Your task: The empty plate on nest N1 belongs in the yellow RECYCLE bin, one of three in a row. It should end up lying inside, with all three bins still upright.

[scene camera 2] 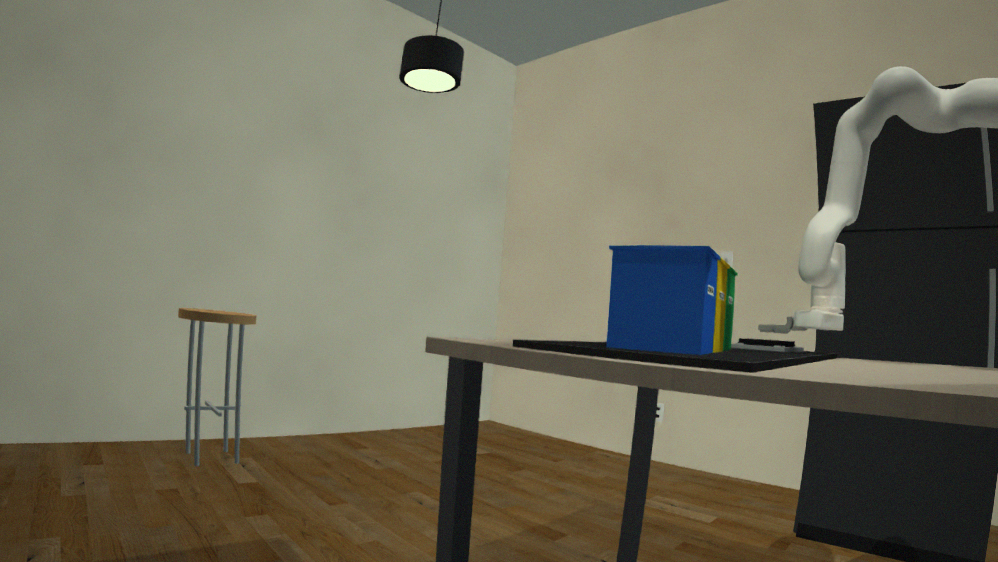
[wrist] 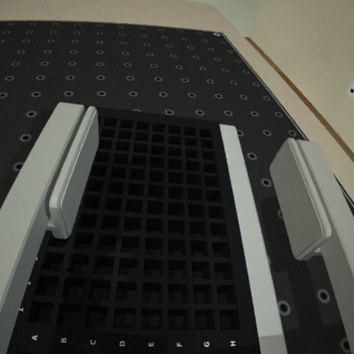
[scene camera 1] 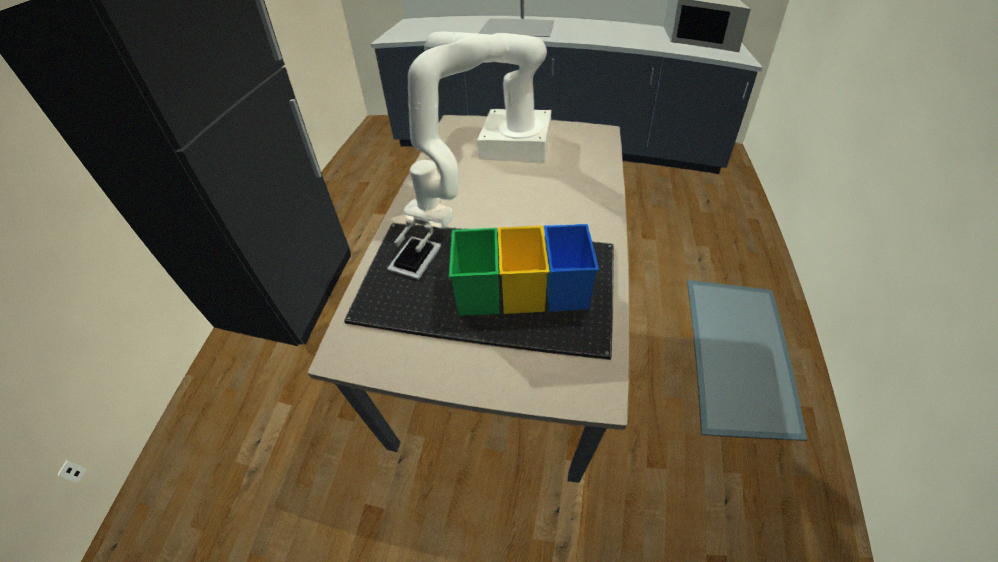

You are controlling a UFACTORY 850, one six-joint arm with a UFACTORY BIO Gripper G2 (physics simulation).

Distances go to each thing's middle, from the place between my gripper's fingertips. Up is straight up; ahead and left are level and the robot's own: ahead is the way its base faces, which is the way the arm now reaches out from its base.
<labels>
I see the black plate (scene camera 1: pixel 409 259) 40 mm below my hand and 20 mm to the left of it. Also, from my hand: green bin (scene camera 1: pixel 474 270): 250 mm to the left, 120 mm ahead, 30 mm above; yellow bin (scene camera 1: pixel 523 264): 380 mm to the left, 110 mm ahead, 30 mm above; blue bin (scene camera 2: pixel 662 298): 520 mm to the left, 90 mm ahead, 30 mm above.
</labels>
